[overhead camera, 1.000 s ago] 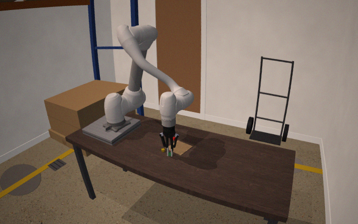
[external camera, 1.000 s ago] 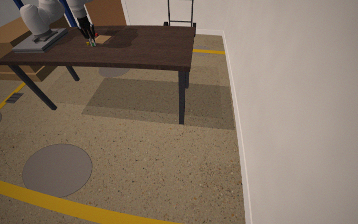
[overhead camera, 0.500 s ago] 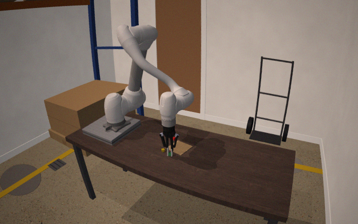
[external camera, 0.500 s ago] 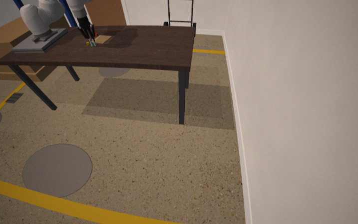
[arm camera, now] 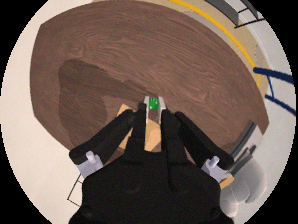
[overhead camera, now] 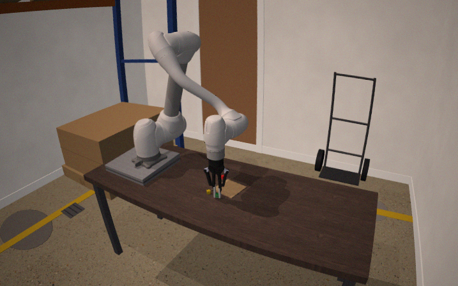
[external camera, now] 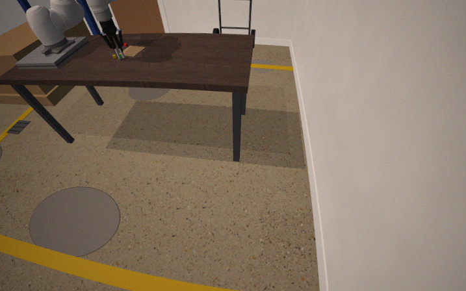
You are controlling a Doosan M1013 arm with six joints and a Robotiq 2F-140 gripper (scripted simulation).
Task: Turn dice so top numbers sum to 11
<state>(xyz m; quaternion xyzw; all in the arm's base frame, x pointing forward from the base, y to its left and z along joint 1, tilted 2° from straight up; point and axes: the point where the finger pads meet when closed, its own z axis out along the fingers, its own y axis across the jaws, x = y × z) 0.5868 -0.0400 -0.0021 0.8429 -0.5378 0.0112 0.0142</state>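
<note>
The tan mat lies 120 mm to the left of my hand and 40 mm below it. From my hand the other things lie so: green die (20 mm below); red die (100 mm behind, 190 mm to the left, 40 mm below); yellow die (70 mm behind, 10 mm to the left, 40 mm below).
</note>
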